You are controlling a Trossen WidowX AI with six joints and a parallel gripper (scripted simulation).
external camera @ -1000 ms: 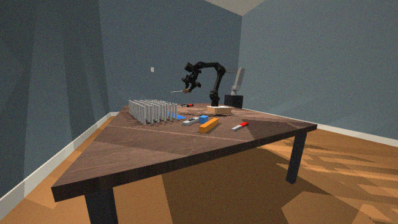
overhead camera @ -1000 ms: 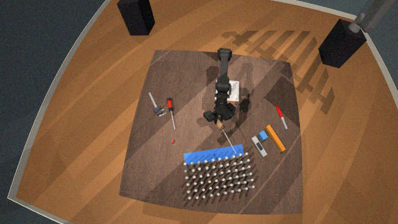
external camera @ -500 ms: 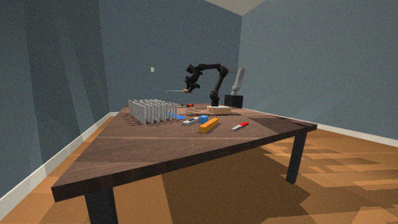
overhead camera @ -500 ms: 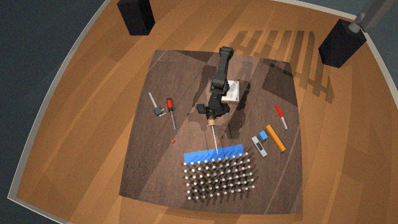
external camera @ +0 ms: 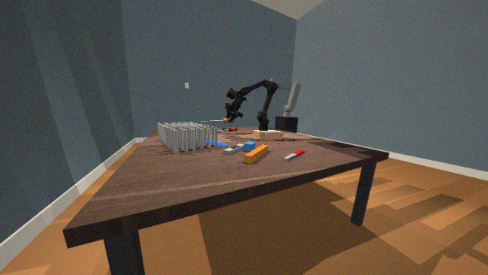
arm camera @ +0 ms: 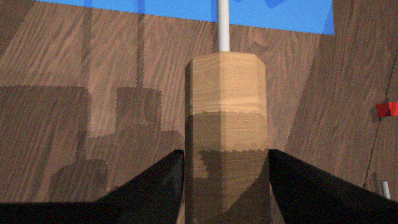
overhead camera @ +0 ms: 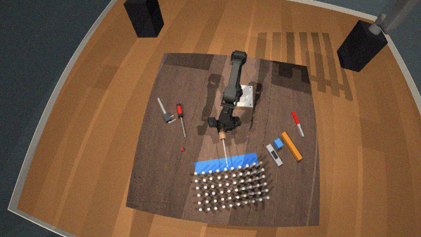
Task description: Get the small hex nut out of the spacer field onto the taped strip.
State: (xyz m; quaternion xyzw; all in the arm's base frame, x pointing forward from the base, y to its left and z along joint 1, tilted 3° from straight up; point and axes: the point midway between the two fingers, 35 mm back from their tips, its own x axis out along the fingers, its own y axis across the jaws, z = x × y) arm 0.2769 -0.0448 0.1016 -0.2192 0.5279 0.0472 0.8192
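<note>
Right now the blue taped strip is 160 mm ahead of my gripper tip, 60 mm to the left of it and 130 mm below it. The rest, counted from my gripper tip: small red cube (120 mm ahead, 230 mm to the right, 120 mm below); wooden-handled tool (100 mm ahead, 30 mm to the left); grey block (70 mm ahead, 370 mm to the left, 110 mm below).
</note>
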